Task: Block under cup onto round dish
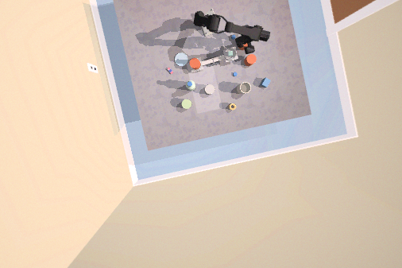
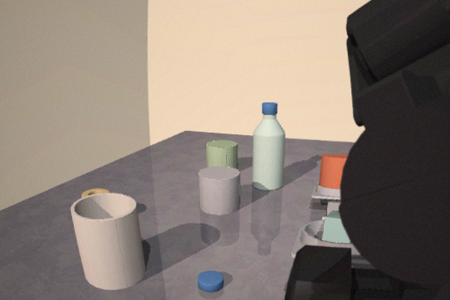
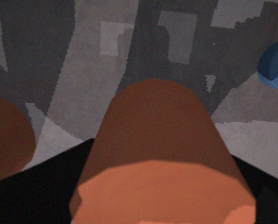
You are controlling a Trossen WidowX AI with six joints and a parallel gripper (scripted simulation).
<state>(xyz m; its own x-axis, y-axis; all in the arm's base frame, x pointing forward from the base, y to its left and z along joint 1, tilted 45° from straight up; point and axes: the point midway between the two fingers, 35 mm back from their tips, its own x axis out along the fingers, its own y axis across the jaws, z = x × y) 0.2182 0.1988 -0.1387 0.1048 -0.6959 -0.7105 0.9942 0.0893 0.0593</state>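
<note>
Now: the pale teal block 13 cm to the right of my gripper tip, 6 cm ahead of it and 6 cm above it. The rest, counted from my gripper tip: beige cup: 32 cm ahead, 8 cm to the right, 1 cm above; then balance beam: 25 cm to the right, 7 cm ahead, 1 cm above; then blue cube: 31 cm ahead, 10 cm to the left, 1 cm below.
</note>
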